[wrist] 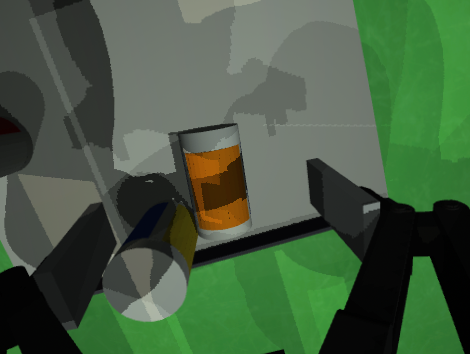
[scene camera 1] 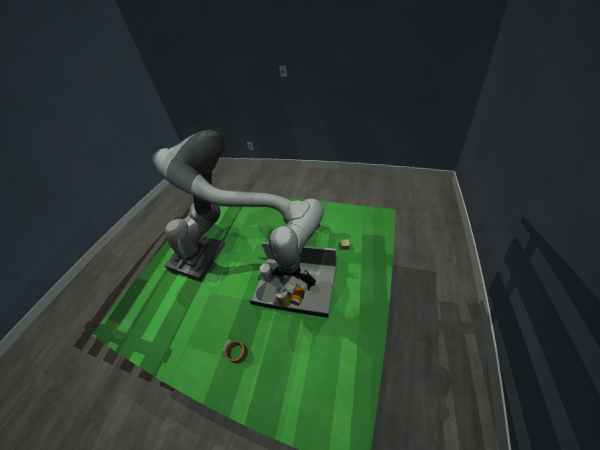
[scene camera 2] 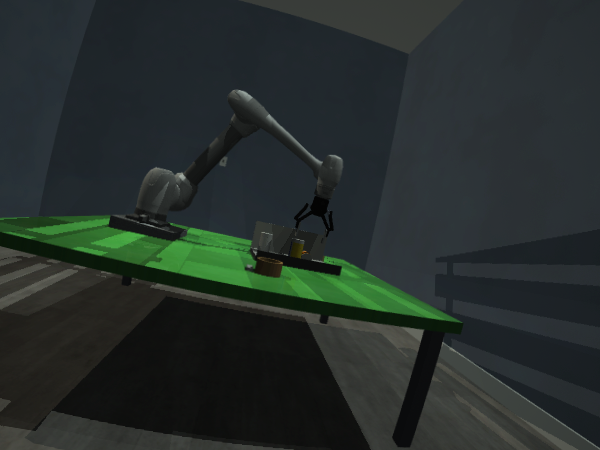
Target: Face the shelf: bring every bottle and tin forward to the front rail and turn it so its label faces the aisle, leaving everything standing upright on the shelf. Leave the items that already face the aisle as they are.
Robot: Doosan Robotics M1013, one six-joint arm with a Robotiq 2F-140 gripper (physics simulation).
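Pixels of known places: gripper, between the fingertips: [wrist: 210, 202] [scene camera 1: 296, 284] [scene camera 2: 308, 239]; arm's base, origin of its link: [scene camera 1: 191, 253] [scene camera 2: 148, 222].
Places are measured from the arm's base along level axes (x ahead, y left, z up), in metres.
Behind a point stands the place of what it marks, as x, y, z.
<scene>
The shelf [scene camera 1: 320, 300] @[0.909, -0.082, -0.026] [scene camera 2: 320, 264] @[0.858, -0.163, -0.009] [wrist: 310, 140] @[0.891, -0.074, -0.025] has a dark front rail. An orange-labelled tin [scene camera 1: 298, 294] @[0.803, -0.100, 0.026] [wrist: 217, 185] @[0.796, -0.087, 0.028] lies on its side, one end near the rail. A tin with yellow and blue on its side [scene camera 1: 283, 298] @[0.755, -0.160, 0.075] [scene camera 2: 297, 248] @[0.734, -0.165, 0.043] [wrist: 147, 280] @[0.738, -0.131, 0.084] stands upright at the rail, close left of the orange one. A pale tin [scene camera 1: 265, 271] @[0.604, -0.039, 0.074] [scene camera 2: 266, 241] @[0.595, -0.048, 0.035] [wrist: 15, 147] @[0.620, -0.023, 0.001] stands further left and back; red shows on it in the wrist view. My gripper [scene camera 1: 295, 280] @[0.794, -0.081, 0.091] [scene camera 2: 312, 233] @[0.794, -0.081, 0.091] [wrist: 210, 202] @[0.794, -0.081, 0.091] is open and empty above the shelf, its fingers wide to either side of the two front tins.
A brown ring [scene camera 1: 235, 361] @[0.623, -0.485, -0.005] [scene camera 2: 268, 268] @[0.595, -0.492, -0.018] lies on the green table [scene camera 1: 200, 310] @[0.277, -0.313, -0.046] [scene camera 2: 175, 265] @[0.307, -0.614, -0.046] in front of the shelf, with a small grey object [scene camera 1: 227, 345] [scene camera 2: 249, 267] beside it. A yellow block [scene camera 1: 345, 244] @[0.966, 0.291, -0.008] lies behind the shelf's right side. The shelf has an upright back panel [scene camera 1: 320, 256] @[0.858, 0.131, 0.056].
</scene>
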